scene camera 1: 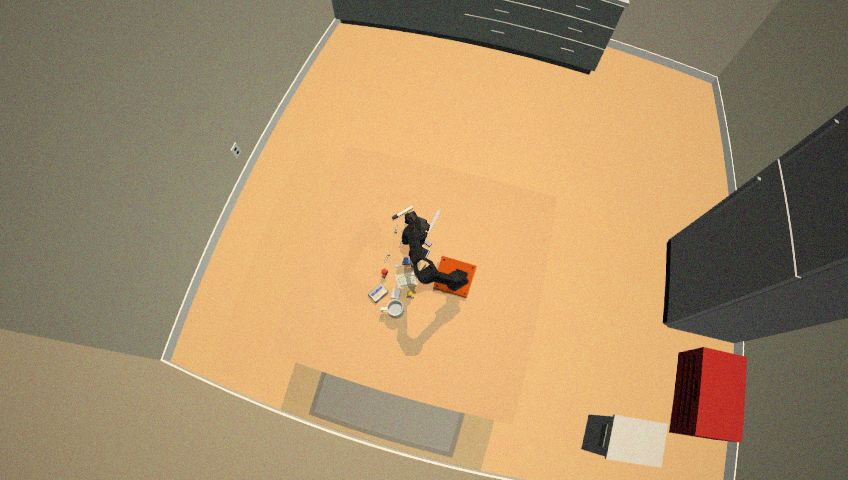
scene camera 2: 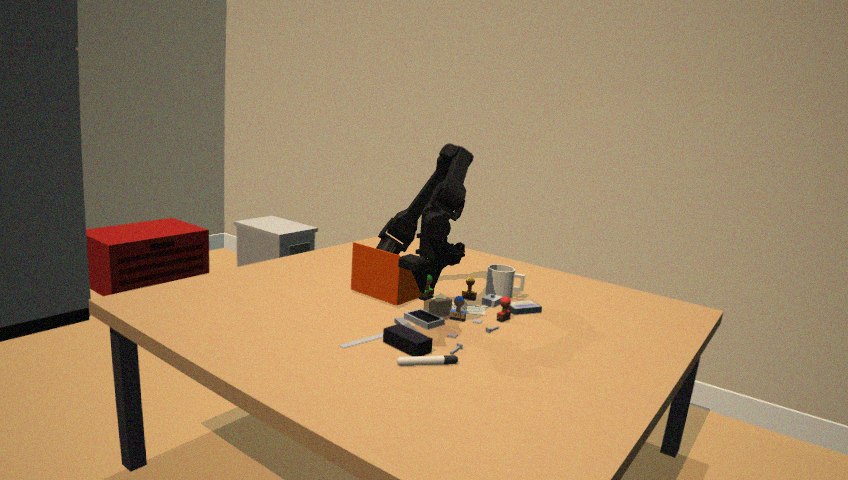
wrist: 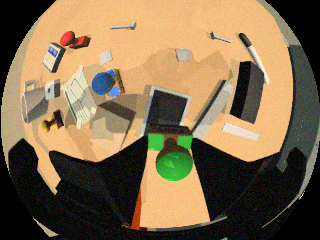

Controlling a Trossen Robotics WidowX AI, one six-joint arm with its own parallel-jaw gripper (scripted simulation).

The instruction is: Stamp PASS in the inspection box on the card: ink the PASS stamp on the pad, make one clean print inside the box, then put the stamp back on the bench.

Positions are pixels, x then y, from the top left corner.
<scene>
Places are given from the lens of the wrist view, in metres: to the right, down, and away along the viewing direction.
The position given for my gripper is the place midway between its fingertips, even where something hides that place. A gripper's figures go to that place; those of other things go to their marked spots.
my gripper (wrist: 170, 141): 0.01, 0.02, 0.10
green-knobbed stamp (wrist: 174, 162): 0.01, 0.02, 0.06
white mug (wrist: 33, 105): -0.29, -0.04, 0.10
The marked spots on the green-knobbed stamp and the white mug are 0.31 m apart.
</scene>
